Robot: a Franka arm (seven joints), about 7 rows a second.
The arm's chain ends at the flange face. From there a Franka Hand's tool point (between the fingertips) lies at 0.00 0.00 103.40 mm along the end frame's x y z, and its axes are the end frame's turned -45 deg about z.
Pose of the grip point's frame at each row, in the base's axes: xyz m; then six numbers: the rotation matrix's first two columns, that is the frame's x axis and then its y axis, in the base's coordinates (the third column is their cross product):
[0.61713, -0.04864, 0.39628, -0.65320, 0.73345, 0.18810, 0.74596, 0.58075, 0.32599]
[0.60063, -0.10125, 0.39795, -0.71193, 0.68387, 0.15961, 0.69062, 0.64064, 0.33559]
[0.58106, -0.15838, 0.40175, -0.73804, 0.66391, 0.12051, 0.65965, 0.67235, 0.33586]
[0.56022, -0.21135, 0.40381, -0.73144, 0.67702, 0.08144, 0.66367, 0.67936, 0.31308]
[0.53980, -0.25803, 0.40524, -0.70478, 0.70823, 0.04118, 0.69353, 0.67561, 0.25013]
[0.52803, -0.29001, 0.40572, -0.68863, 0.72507, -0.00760, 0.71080, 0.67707, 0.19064]
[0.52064, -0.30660, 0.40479, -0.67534, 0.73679, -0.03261, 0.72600, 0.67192, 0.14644]
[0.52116, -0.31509, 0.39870, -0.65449, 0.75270, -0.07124, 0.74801, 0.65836, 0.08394]
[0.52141, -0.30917, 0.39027, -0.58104, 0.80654, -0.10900, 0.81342, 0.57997, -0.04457]
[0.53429, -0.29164, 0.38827, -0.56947, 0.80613, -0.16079, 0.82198, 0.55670, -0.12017]
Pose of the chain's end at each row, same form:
[0.60370, -0.08517, 0.49208, 0.06559, 0.92928, 0.36352, 0.98936, -0.10798, 0.09750]
[0.58747, -0.13735, 0.49395, -0.01507, 0.93657, 0.35016, 0.99175, -0.03057, 0.12444]
[0.56638, -0.19223, 0.49834, -0.05543, 0.94488, 0.32270, 0.98832, 0.00597, 0.15228]
[0.54402, -0.24062, 0.50165, -0.04792, 0.95911, 0.27897, 0.98649, 0.00165, 0.16379]
[0.52436, -0.27921, 0.50526, -0.00795, 0.97852, 0.20599, 0.98875, -0.02307, 0.14775]
[0.51321, -0.30303, 0.50722, 0.01568, 0.99146, 0.12943, 0.98955, -0.03394, 0.14018]
[0.50722, -0.31438, 0.50702, 0.03582, 0.99611, 0.08049, 0.99090, -0.04587, 0.12661]
[0.50978, -0.31526, 0.50147, 0.06613, 0.99777, 0.00898, 0.99172, -0.06671, 0.10973]
[0.51859, -0.29732, 0.49295, 0.16432, 0.98041, -0.10859, 0.98603, -0.16021, 0.04556]
[0.53505, -0.27090, 0.48957, 0.17855, 0.96367, -0.19867, 0.98390, -0.17637, 0.02872]

